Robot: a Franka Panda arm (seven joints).
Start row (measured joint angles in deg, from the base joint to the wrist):
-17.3 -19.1 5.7 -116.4 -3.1 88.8 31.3
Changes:
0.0 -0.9 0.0 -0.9 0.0 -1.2 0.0
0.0 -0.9 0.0 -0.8 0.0 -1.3 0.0
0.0 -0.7 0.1 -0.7 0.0 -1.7 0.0
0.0 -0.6 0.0 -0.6 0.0 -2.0 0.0
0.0 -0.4 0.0 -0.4 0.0 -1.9 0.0
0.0 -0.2 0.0 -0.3 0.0 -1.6 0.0
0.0 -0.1 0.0 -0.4 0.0 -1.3 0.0
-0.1 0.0 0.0 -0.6 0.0 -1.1 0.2
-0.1 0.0 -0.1 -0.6 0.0 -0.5 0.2
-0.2 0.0 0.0 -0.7 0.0 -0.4 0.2
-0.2 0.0 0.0 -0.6 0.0 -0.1 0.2
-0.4 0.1 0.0 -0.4 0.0 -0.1 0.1
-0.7 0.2 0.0 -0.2 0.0 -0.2 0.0
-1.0 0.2 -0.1 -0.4 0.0 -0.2 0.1
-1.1 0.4 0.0 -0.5 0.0 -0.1 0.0
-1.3 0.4 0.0 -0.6 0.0 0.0 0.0
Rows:
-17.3 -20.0 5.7 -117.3 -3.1 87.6 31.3
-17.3 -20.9 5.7 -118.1 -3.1 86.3 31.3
-17.3 -21.6 5.8 -118.8 -3.1 84.6 31.3
-17.3 -22.2 5.8 -119.4 -3.1 82.6 31.3
-17.3 -22.6 5.8 -119.8 -3.1 80.7 31.3
-17.3 -22.8 5.8 -120.1 -3.1 79.1 31.3
-17.3 -22.9 5.8 -120.5 -3.1 77.8 31.3
-17.4 -22.9 5.8 -121.1 -3.1 76.7 31.5
-17.5 -22.9 5.7 -121.7 -3.1 76.2 31.7
-17.7 -22.9 5.7 -122.4 -3.1 75.8 31.9
-17.9 -22.9 5.7 -123.0 -3.1 75.7 32.1
-18.3 -22.8 5.7 -123.4 -3.1 75.6 32.2
-19.0 -22.6 5.7 -123.6 -3.1 75.4 32.2
-20.0 -22.4 5.6 -124.0 -3.1 75.2 32.3
-21.1 -22.0 5.6 -124.5 -3.1 75.1 32.3
-22.4 -21.6 5.6 -125.1 -3.1 75.1 32.3

